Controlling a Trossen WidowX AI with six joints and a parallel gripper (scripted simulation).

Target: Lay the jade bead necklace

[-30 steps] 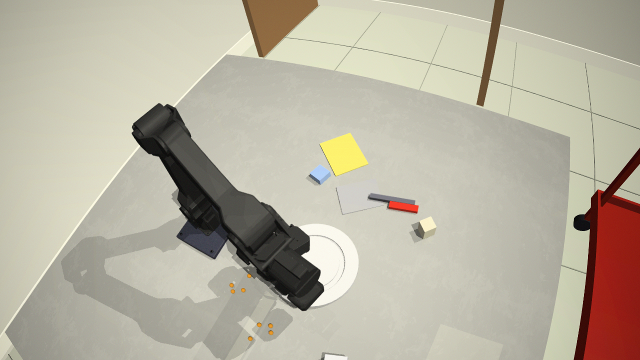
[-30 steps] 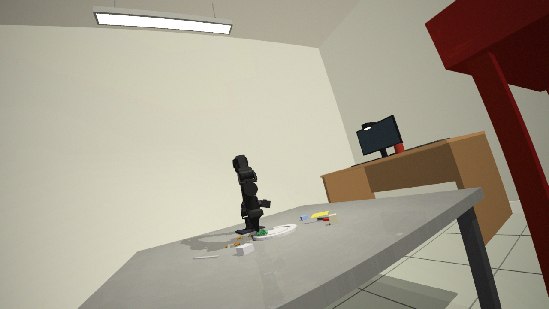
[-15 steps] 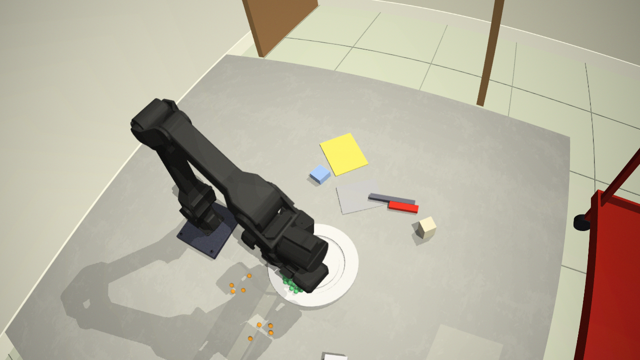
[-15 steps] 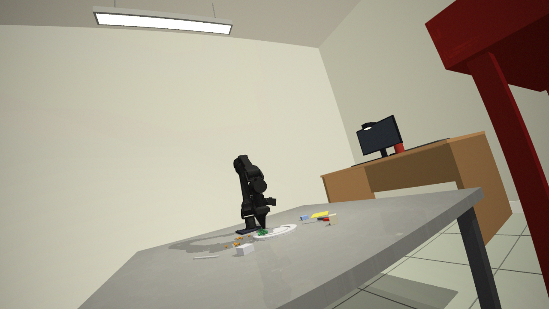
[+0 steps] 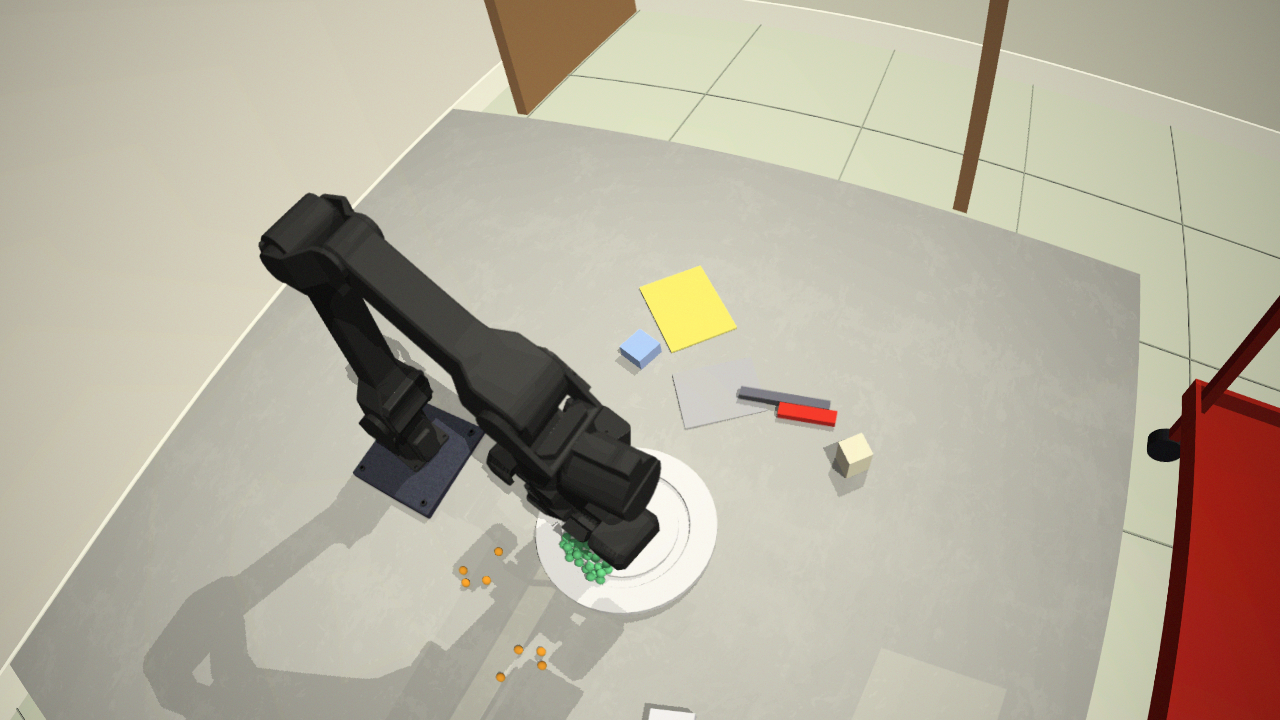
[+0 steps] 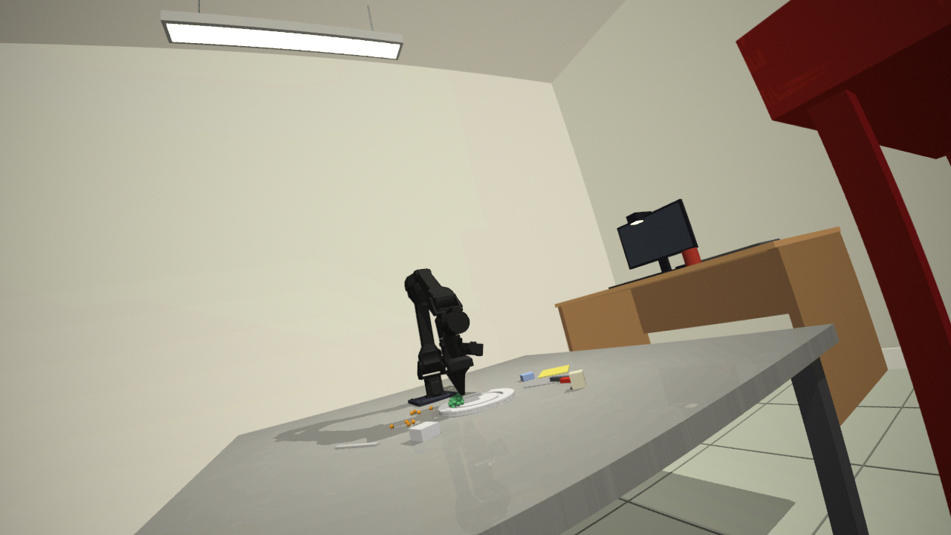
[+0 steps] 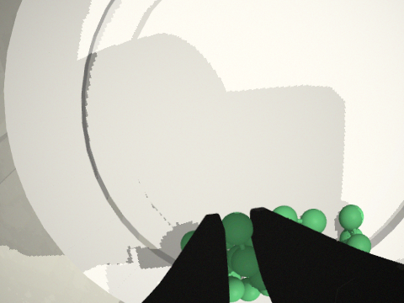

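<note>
The inner disc is 30 mm to the left of my gripper tip, 30 mm ahead of it and 20 mm below it. Round my gripper tip: blue cube 230 mm to the left, 100 mm behind, 20 mm below; then grey sheet 230 mm to the left, 30 mm below, 10 mm ahead; then bead board 30 mm to the left, 30 mm ahead, 20 mm below.
</note>
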